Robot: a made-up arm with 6 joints.
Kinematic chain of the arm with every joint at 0, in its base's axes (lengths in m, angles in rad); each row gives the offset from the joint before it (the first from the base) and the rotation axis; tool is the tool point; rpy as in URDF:
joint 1: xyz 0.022 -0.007 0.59 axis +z
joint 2: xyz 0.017 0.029 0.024 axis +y
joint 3: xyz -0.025 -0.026 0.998 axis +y
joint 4: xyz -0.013 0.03 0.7 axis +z
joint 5: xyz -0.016 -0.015 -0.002 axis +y
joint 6: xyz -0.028 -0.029 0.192 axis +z
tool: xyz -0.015 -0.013 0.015 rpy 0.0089 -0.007 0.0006
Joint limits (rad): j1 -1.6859..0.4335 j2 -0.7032..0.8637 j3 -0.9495..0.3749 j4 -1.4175..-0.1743 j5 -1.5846..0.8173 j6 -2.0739..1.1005
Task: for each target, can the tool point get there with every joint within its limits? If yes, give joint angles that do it. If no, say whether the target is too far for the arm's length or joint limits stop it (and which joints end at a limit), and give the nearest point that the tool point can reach.
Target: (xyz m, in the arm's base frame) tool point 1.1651 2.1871 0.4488
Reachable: no: too far | nearest point 0.3560 1.4436 1.1595 | short by 1.309 m
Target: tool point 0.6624 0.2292 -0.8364
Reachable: no: joint limits stop it (at a limit: joint 1, joint 2, joint 3, joint 5) | nearest point 0.2589 1.2505 1.0722 | short by 2.202 m
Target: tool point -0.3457 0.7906 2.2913
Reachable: yes | joints -1.1300 -0.3801 -0.1163 -0.3551 0.0494 -0.5776
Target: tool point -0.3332 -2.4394 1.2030
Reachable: no: too far | nearest point -0.1853 -1.6060 1.4891 | short by 0.893 m
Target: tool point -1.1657 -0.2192 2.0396
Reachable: yes | joints 0.2043 -0.5112 -0.3316 -1.1021 0.2078 -1.2627
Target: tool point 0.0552 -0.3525 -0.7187
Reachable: no: joint limits stop it (at a limit: joint 1, joint 2, joint 3, joint 4, joint 5) | nearest point -1.1434 -0.5273 1.0651 | short by 2.156 m
